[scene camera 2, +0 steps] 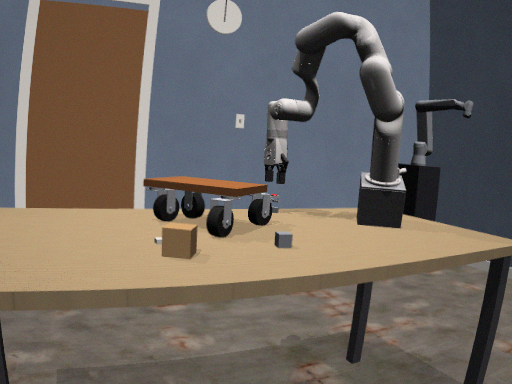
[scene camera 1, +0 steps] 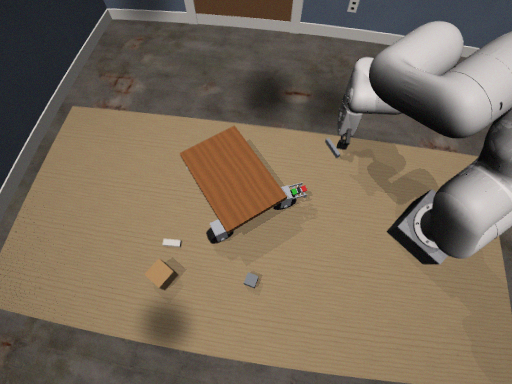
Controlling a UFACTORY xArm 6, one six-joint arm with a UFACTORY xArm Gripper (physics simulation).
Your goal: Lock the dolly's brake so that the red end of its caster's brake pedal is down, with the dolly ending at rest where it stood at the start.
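Places are measured from the arm's base along level axes (x ahead, y left, z up), in centimetres.
Pixels of known places: gripper, between the fingertips: [scene camera 2: 274, 182] [scene camera 1: 341, 136]; arm's base, origin of its link: [scene camera 2: 382, 180].
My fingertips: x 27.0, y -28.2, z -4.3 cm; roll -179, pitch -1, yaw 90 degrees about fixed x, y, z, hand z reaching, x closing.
Note:
Ahead of a thing's pixels: the offset from my fingertips to its top centre. "pt": to the spot under its first point. Level surfaces: height alone.
The dolly [scene camera 1: 232, 177] [scene camera 2: 205, 186] has a reddish-brown wooden deck and stands upright on black caster wheels. Its brake pedal sticks out from the right-hand caster, with a green end {pt dy +21.3, dx +13.0, dz -2.3 cm} [scene camera 1: 294, 191] near the wheel and a red end {pt dy +20.3, dx +10.4, dz -2.1 cm} [scene camera 1: 303, 189] [scene camera 2: 274, 195] farther out. The red end shows near deck height in scene camera 2; the green end is not discernible there, and the pedal's exact tilt is hard to tell. My gripper [scene camera 1: 343, 145] [scene camera 2: 275, 179] is open and empty, pointing down. It is above and apart from the pedal, appearing up and right of it in scene camera 1.
A thin grey bar {dy -2.1, dx +0.7, dz -9.0 cm} [scene camera 1: 332, 148] lies near the table's far edge. An orange-brown block {dy +51.9, dx +47.7, dz -5.0 cm} [scene camera 1: 160, 273] [scene camera 2: 179, 241], a white piece {dy +41.7, dx +48.2, dz -9.9 cm} [scene camera 1: 172, 243] [scene camera 2: 158, 240] and a small grey cube {dy +48.7, dx +21.6, dz -7.7 cm} [scene camera 1: 251, 280] [scene camera 2: 283, 239] lie on the table {dz -11.0 cm} [scene camera 1: 350, 310] [scene camera 2: 100, 275]. The arm's base [scene camera 2: 381, 202] stands at the right.

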